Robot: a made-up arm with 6 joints.
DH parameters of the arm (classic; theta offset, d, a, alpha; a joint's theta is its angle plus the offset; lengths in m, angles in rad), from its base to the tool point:
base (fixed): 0.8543 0 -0.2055 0
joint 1: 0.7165 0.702 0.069 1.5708
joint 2: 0 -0.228 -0.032 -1.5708
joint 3: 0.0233 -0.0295 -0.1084 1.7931
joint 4: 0 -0.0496 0.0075 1.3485
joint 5: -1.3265 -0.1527 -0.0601 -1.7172
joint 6: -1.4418 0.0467 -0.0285 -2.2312
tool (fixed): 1.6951 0.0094 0 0
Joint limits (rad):
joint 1: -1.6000..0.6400
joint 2: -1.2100..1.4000
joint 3: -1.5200..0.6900
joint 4: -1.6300..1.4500
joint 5: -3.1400..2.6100
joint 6: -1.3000..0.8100
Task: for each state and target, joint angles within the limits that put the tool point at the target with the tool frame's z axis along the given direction. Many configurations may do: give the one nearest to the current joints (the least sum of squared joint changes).
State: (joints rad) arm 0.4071 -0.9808 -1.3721 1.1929 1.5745 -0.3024
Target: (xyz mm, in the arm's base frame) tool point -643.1 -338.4 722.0 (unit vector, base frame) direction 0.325 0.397 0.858
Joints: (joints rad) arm 0.3762 -0.4985 -1.1911 1.2759 2.1181 -0.1228
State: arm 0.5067 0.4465 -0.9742 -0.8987 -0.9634 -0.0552
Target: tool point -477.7 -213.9 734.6 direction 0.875 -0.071 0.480
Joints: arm 0.6166 0.5236 -0.3789 -1.2387 -1.7513 0.1793
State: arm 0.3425 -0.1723 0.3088 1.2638 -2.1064 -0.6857
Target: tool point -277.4 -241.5 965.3 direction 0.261 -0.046 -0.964
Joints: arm 0.1405 -0.7725 0.6900 1.1292 -2.0035 -0.9810
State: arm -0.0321 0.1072 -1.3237 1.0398 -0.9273 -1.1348
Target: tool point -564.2 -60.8 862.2 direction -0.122 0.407 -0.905
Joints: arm -0.2424 -0.3549 -1.0604 0.9764 -0.3567 -0.6458
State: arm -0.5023 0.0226 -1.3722 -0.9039 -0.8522 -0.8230
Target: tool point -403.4 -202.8 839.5 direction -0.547 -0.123 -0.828
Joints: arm 0.3022 0.5062 -1.5187 -0.1187 -1.3395 -1.3000
